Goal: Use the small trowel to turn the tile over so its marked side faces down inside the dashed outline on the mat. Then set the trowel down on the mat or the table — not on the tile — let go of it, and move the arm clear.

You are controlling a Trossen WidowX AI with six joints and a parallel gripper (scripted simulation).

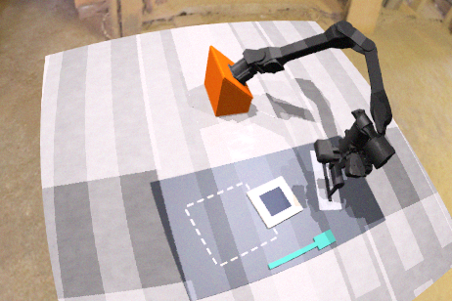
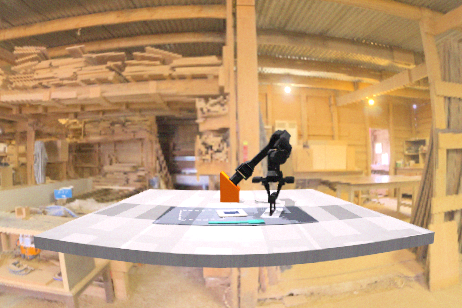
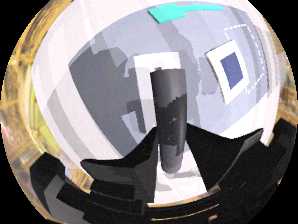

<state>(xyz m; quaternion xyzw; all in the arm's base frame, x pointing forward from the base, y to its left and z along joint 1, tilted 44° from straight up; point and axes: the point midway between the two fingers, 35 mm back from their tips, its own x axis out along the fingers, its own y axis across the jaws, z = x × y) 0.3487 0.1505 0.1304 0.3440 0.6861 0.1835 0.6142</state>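
My gripper tip is now 30 mm above the small trowel, 20 mm past it and 10 mm to the right of it. Also, from my gripper tip: teal trowel 190 mm ahead, 140 mm to the right, 60 mm below; then tile 190 mm to the right, 60 mm below, 30 mm ahead; then grey mat 170 mm to the right, 80 mm below, 50 mm ahead.
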